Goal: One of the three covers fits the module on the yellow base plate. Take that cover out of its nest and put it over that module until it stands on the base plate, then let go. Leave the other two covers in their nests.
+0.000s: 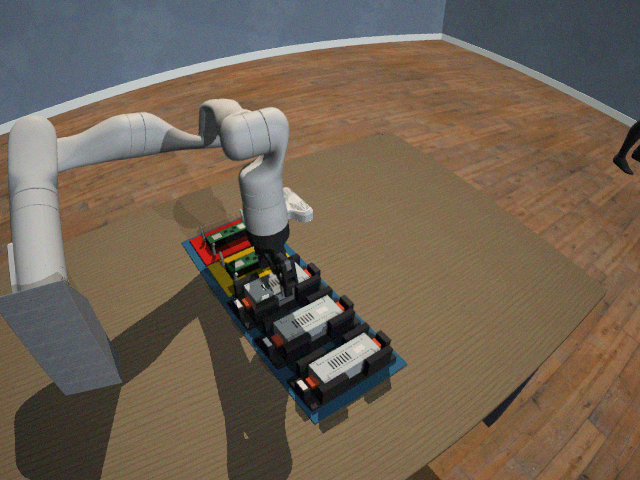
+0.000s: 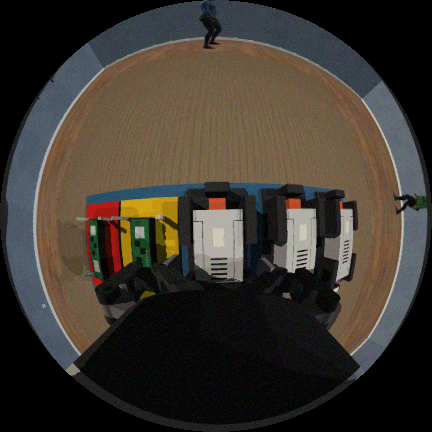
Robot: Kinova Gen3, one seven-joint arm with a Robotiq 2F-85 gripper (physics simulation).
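Frame: origin at the arm's base, x back, y right, z up, level; centimetres.
Where they show: gripper, fingertip midpoint: (image 1: 276, 280) (image 2: 218, 265); arm's base, origin of the base link: (image 1: 44, 298).
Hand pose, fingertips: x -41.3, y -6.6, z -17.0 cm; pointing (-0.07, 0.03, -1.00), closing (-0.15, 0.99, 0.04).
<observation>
Things, the pixels of their centre, and the offset from my fingertips. "spot": a spot on its surface instead.
- yellow base plate, body centre: (image 2: 121, 250) (image 1: 240, 252) dx +3.4, dy -15.8, dz -4.8 cm
- green module, surface spot: (image 2: 141, 242) spot: dx +0.2, dy -10.7, dz -2.6 cm
- yellow plate, body centre: (image 2: 217, 259) (image 1: 277, 288) dx -0.1, dy +0.0, dz -2.2 cm
The yellow base plate (image 1: 221, 279) (image 2: 145, 207) carries a green module (image 1: 241, 264) (image 2: 141, 242) between upright pins. Three light grey covers with orange ends sit in black nests: the nearest to the yellow plate (image 1: 253, 289) (image 2: 218, 252), the middle one (image 1: 310, 316) (image 2: 302, 231) and the far one (image 1: 347, 358) (image 2: 346, 237). My gripper (image 1: 279, 285) (image 2: 218, 265) is open and points down at the cover nearest the yellow plate, with one finger on each long side and nothing held. The fingers hide part of that cover, and their exact depth beside it is unclear.
A red base plate (image 1: 203, 252) (image 2: 106, 210) with another green module (image 1: 227, 233) (image 2: 95, 255) lies beyond the yellow one. Everything stands on a blue board (image 1: 399, 363) (image 2: 150, 193). Upright pins and black nest walls stick up near the gripper.
</observation>
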